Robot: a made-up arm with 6 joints.
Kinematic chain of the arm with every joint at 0, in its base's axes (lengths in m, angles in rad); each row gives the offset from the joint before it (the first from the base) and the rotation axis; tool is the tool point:
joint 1: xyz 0 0 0.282 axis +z
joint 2: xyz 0 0 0 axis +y
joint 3: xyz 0 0 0.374 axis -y
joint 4: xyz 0 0 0 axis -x
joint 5: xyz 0.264 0 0 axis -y
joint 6: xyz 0 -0.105 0 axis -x
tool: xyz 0 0 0
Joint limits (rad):
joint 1: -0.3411..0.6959
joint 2: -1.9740..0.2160
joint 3: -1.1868..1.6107
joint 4: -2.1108..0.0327
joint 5: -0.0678..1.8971
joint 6: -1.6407..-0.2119
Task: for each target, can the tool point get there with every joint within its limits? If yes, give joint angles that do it. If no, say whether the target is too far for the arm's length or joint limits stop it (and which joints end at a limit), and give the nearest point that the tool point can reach.
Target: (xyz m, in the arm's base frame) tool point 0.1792 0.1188 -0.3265
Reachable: no: joint limits stop it (at a limit: joint 1, joint 2, joint 3) | nearest point -0.0719 0.0536 0.2505 | short by 0.633 m
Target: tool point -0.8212 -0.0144 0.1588
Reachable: no: too far | nearest point -0.6416 -0.0113 0.1857 | short by 0.182 m
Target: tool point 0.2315 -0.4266 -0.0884
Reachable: no: joint limits stop it (at a limit: joint 1, joint 2, joint 3) | nearest point -0.0331 -0.1397 0.2797 | short by 0.537 m
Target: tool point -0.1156 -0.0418 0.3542
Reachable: yes | joints 0.1228 -1.7369 -0.8765 -1.3072 0.1533 -0.3759
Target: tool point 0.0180 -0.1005 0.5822
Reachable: yes | joints 0.1776 -0.7797 -0.5582 -0.2343 0.6741 -1.4145
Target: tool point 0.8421 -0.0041 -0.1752
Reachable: no: too far | nearest point 0.2732 -0.0013 0.4389 | short by 0.837 m
